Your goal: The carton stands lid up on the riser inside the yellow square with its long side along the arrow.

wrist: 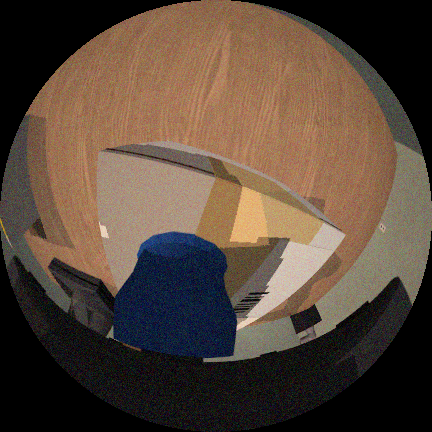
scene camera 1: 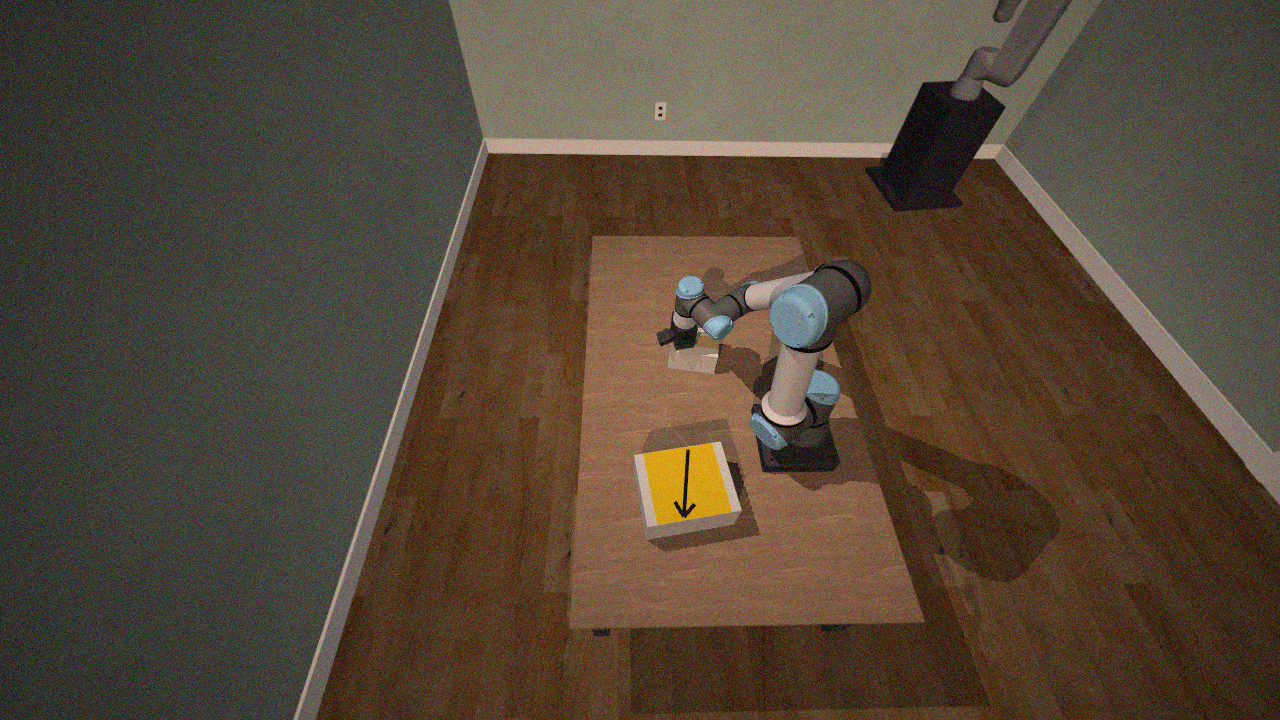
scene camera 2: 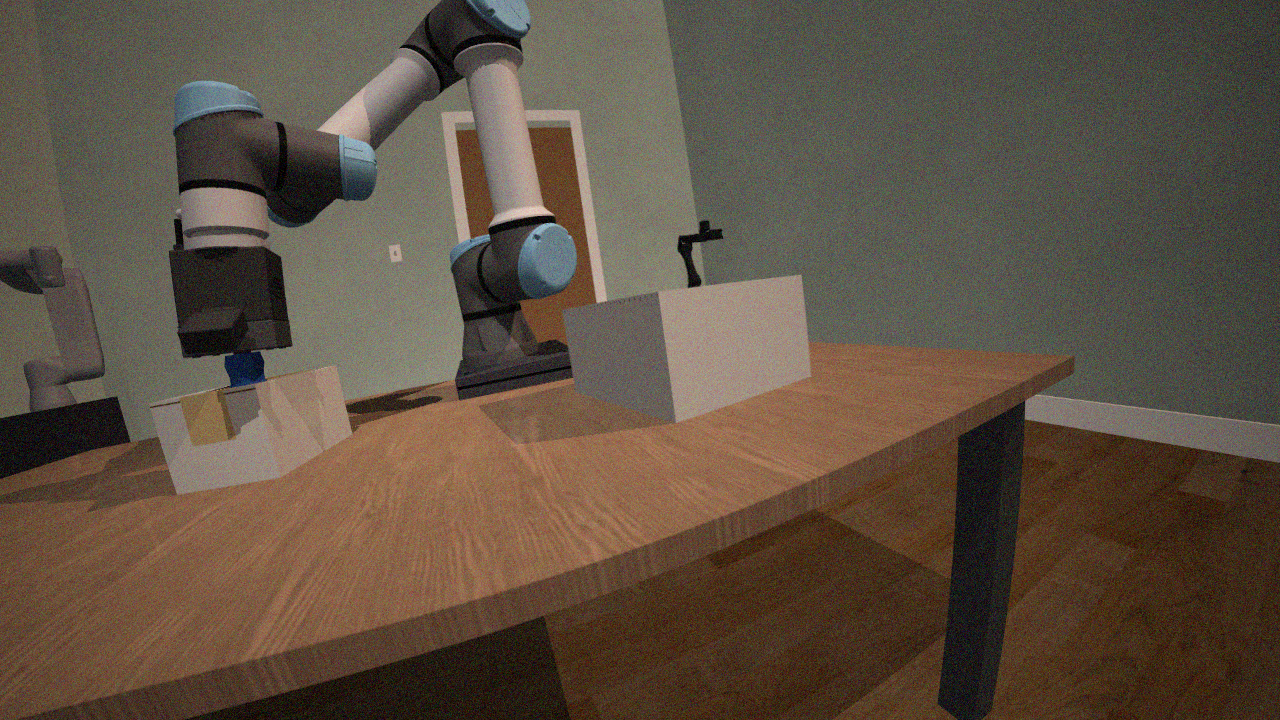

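Note:
The carton [scene camera 1: 696, 360] [scene camera 2: 267, 429] [wrist: 153, 193] is a pale box with tan tape across its top. It sits on the table [scene camera 1: 760, 555] [scene camera 2: 536, 502] at the back left, behind the riser. My suction cup [scene camera 1: 680, 340] [scene camera 2: 243, 369] [wrist: 177, 282] is blue and presses on the carton's top face near one end. The grey riser [scene camera 1: 693, 526] [scene camera 2: 689, 345] stands in the middle of the table. On its top is the yellow square [scene camera 1: 712, 487] with a black arrow [scene camera 1: 685, 483]. The riser top has nothing on it.
The arm's base [scene camera 1: 796, 447] [scene camera 2: 506, 357] is bolted to the table right of the riser. A second arm on a black pedestal [scene camera 1: 935, 143] [scene camera 2: 53, 429] stands on the floor in the room's far corner. A door [scene camera 2: 555, 196] is in the far wall.

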